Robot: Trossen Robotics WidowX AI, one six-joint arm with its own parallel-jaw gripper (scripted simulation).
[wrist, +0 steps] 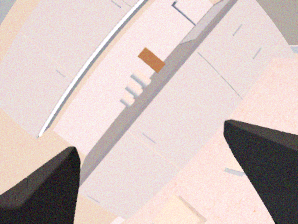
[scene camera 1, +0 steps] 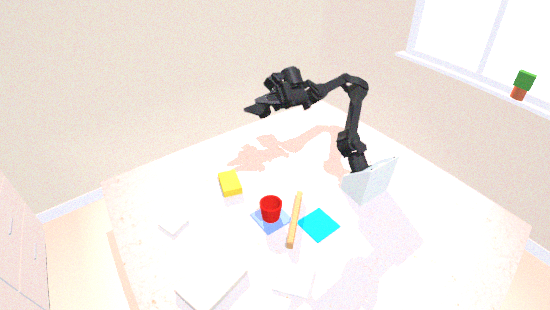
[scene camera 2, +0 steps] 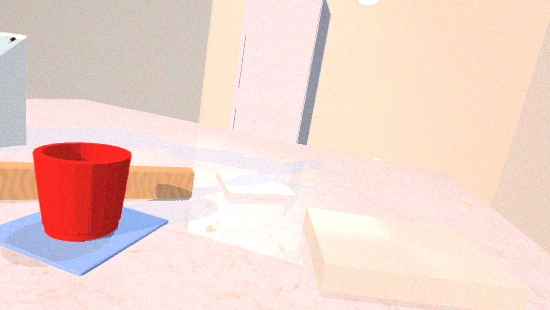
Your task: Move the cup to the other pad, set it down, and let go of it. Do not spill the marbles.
my gripper: wrist; scene camera 1; not seen in scene camera 2 (out of frame)
same spot on my gripper: (wrist: 259, 151) = (scene camera 1: 252, 107)
